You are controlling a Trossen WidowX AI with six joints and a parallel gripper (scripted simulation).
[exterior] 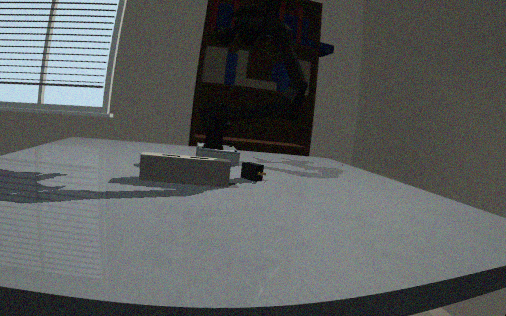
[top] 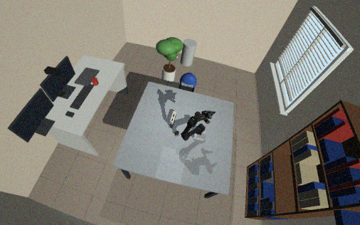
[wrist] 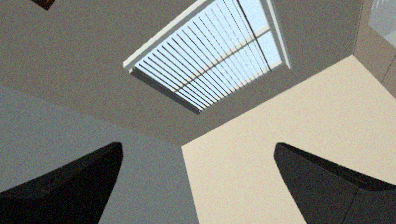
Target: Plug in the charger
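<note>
My gripper tip is 47 cm above the dark grey charger, 31 cm short of it and 13 cm to the right of it.
</note>
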